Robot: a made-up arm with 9 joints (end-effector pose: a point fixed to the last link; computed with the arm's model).
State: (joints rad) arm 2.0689 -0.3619 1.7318 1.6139 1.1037 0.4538 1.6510 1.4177 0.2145
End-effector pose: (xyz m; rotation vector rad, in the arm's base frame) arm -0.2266 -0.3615 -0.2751 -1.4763 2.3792 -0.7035
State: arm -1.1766 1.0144 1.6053 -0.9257 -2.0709 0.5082 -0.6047 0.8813 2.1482
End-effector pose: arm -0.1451 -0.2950 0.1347 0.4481 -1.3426 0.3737
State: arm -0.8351 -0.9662 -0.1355 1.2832 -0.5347 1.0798 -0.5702 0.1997 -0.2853
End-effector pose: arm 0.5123 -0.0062 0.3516 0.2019 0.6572 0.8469
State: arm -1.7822 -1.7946 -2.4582 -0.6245 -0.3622 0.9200 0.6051 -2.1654 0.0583
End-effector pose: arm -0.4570 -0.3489 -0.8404 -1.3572 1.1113 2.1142
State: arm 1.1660 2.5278 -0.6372 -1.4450 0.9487 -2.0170 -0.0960 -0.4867 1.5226
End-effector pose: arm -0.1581 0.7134 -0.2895 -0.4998 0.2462 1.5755
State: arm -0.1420 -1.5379 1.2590 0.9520 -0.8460 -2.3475 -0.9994 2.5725 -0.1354
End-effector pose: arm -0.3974 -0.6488 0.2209 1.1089 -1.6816 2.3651
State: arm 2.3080 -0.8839 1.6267 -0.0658 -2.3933 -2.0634 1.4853 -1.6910 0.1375
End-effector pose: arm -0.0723 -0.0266 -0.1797 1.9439 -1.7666 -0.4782
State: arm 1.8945 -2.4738 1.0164 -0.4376 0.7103 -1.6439 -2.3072 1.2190 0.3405
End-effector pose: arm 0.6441 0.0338 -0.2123 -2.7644 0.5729 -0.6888
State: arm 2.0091 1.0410 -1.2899 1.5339 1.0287 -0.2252 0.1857 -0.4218 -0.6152
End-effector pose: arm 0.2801 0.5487 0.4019 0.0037 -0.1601 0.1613
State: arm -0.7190 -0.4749 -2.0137 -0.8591 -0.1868 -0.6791 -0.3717 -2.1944 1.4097
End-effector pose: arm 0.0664 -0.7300 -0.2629 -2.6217 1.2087 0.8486
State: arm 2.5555 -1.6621 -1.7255 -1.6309 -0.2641 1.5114 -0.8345 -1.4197 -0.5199
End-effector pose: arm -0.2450 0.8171 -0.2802 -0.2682 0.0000 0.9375
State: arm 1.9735 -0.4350 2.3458 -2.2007 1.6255 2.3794 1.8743 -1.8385 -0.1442
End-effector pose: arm 0.4819 0.3594 0.4422 -1.5018 -0.5525 -0.7700
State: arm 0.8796 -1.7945 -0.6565 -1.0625 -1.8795 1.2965 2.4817 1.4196 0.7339
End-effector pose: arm -0.0907 0.3331 -0.2830 -1.5882 1.6482 1.1938
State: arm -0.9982 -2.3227 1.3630 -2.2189 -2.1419 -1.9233 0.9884 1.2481 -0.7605
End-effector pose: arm -0.0997 0.2607 0.1699 1.5726 2.3396 1.2566
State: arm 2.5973 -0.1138 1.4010 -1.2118 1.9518 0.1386 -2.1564 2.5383 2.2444
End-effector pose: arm -0.1767 0.1534 0.4906 0.5487 0.0318 2.3249
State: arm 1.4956 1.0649 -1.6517 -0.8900 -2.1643 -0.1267 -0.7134 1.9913 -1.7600
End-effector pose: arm 0.3687 0.0300 0.1718 2.0227 -1.2926 1.0467
